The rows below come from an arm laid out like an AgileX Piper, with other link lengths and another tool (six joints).
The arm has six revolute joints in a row. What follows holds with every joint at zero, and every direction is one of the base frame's. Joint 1 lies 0.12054 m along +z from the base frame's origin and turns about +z. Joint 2 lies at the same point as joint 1 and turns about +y. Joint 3 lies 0.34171 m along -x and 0.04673 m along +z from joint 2 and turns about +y. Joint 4 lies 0.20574 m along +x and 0.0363 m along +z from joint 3 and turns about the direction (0.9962, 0, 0.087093). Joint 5 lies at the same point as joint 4 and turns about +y. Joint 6 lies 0.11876 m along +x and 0.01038 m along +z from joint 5 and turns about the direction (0.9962, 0, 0.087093). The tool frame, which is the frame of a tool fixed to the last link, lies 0.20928 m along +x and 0.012 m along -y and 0.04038 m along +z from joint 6; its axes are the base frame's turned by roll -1.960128, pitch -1.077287 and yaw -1.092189 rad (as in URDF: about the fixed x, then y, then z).
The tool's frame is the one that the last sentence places.
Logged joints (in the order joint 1, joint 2, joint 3, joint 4, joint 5, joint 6), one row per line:
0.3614 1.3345 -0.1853 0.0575 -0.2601 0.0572
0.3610 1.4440 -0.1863 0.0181 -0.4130 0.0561
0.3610 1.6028 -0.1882 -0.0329 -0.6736 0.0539
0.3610 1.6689 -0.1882 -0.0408 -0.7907 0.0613
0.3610 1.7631 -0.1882 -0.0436 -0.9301 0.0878
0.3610 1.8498 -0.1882 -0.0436 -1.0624 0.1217
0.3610 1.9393 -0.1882 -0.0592 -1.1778 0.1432
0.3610 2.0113 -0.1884 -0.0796 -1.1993 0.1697
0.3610 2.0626 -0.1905 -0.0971 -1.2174 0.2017
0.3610 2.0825 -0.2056 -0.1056 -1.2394 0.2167
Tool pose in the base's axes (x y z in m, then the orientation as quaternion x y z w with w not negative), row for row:
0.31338 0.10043 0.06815 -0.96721 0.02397 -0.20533 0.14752
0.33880 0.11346 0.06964 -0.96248 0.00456 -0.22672 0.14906
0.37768 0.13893 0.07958 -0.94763 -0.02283 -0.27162 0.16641
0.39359 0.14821 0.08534 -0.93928 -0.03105 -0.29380 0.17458
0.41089 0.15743 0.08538 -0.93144 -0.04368 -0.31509 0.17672
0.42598 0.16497 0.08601 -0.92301 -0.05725 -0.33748 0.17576
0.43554 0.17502 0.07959 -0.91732 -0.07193 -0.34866 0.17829
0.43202 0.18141 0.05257 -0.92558 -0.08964 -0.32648 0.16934
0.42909 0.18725 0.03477 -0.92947 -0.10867 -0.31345 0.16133
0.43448 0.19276 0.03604 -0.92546 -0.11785 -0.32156 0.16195
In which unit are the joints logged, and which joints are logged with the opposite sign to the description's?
The joints are logged in radians. Opposite sign: joint 6.
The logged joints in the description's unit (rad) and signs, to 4 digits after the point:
0.3614 1.3345 -0.1853 0.0575 -0.2601 -0.0572
0.3610 1.4440 -0.1863 0.0181 -0.4130 -0.0561
0.3610 1.6028 -0.1882 -0.0329 -0.6736 -0.0539
0.3610 1.6689 -0.1882 -0.0408 -0.7907 -0.0613
0.3610 1.7631 -0.1882 -0.0436 -0.9301 -0.0878
0.3610 1.8498 -0.1882 -0.0436 -1.0624 -0.1217
0.3610 1.9393 -0.1882 -0.0592 -1.1778 -0.1432
0.3610 2.0113 -0.1884 -0.0796 -1.1993 -0.1697
0.3610 2.0626 -0.1905 -0.0971 -1.2174 -0.2017
0.3610 2.0825 -0.2056 -0.1056 -1.2394 -0.2167

